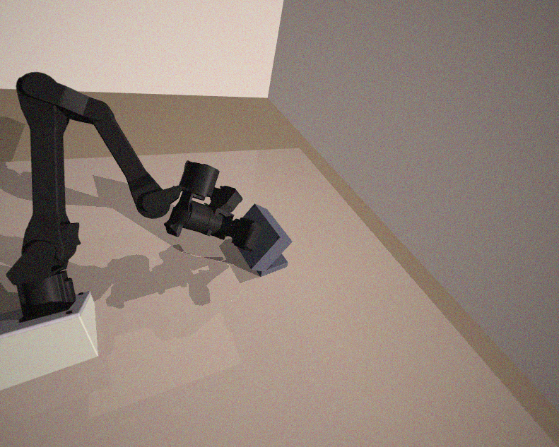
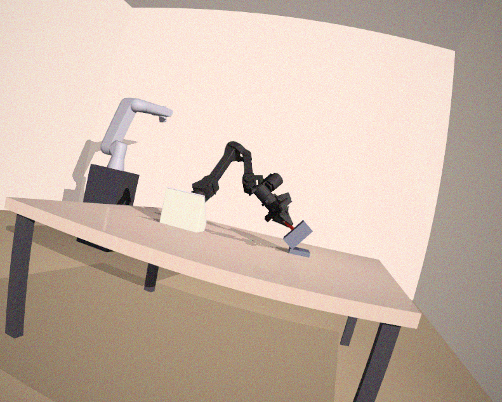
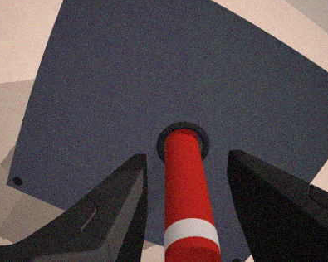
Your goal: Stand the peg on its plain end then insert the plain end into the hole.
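Right now the red peg is 20 mm behind my gripper tip and 10 mm above it. Round my gripper tip: grey-blue sloped panel 30 mm below, 30 mm ahead; panel foot 100 mm below, 60 mm ahead, 10 mm to the left.
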